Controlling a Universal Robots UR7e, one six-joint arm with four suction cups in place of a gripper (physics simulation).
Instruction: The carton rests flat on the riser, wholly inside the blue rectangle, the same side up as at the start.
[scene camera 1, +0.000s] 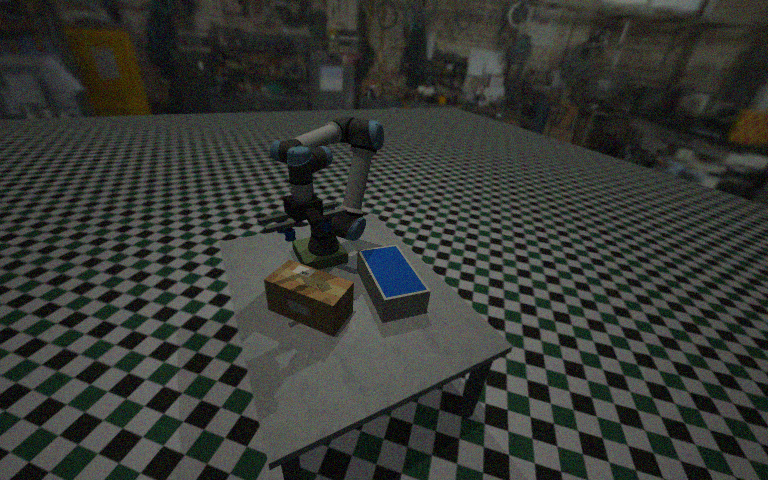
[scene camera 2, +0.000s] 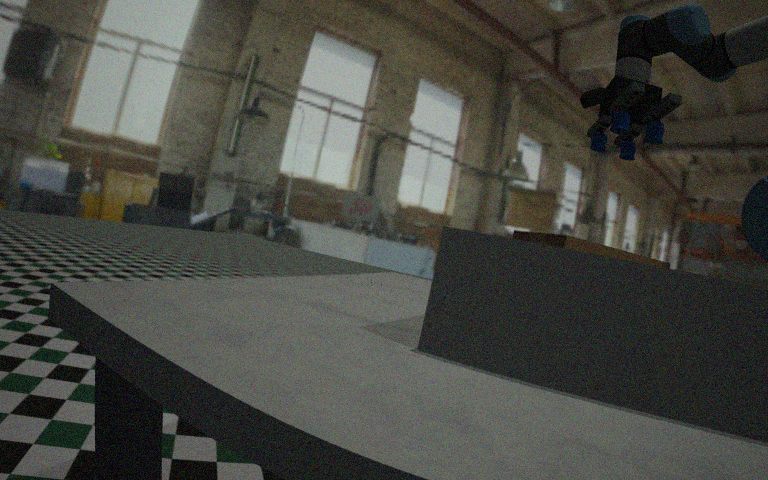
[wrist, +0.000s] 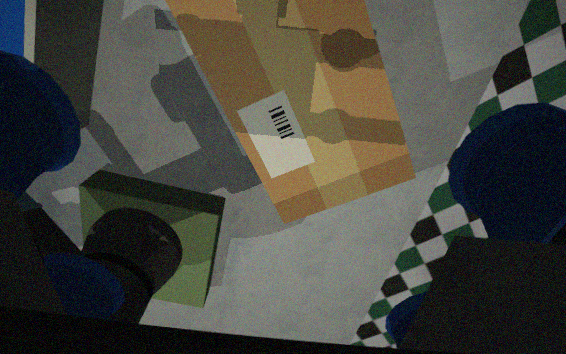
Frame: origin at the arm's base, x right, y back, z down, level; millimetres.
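Seen in the pictures: hand, its tool point: (scene camera 1: 305, 230) (scene camera 2: 623, 145) (wrist: 259, 237); arm's base, origin of its link: (scene camera 1: 323, 247) (wrist: 137, 245).
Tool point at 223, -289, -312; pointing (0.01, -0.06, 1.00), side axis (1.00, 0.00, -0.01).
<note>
Offsets run from my tool point to a thing's top centre, as dx, dy, dz. Level surfaces: height alone.
The brown carton @[+7, -27, +211] (scene camera 1: 308, 297) (scene camera 2: 611, 251) (wrist: 370, 95) lies flat on the table beside the riser, apart from it and at an angle to it. A pale barcode label shows on its top in the wrist view. The grey riser @[-347, -98, +248] (scene camera 1: 403, 306) (scene camera 2: 594, 328) (wrist: 67, 60) bears a blue rectangle @[-347, -98, +248] (scene camera 1: 393, 271) (wrist: 10, 30) with a pale border, and no carton stands on it. In scene camera 2 the riser hides most of the carton. My gripper (scene camera 1: 305, 230) (scene camera 2: 625, 135) hangs above the table, well clear of the carton, open, with nothing on its blue suction cups.
The arm's green base block (scene camera 1: 339, 259) (wrist: 195, 282) stands on the grey table @[dz +368] (scene camera 1: 373, 390) (scene camera 2: 283, 350) (wrist: 300, 280), near the carton's barcode end. The table's edge runs near the carton's far side from the riser. Checkered floor (scene camera 1: 623, 367) surrounds the table.
</note>
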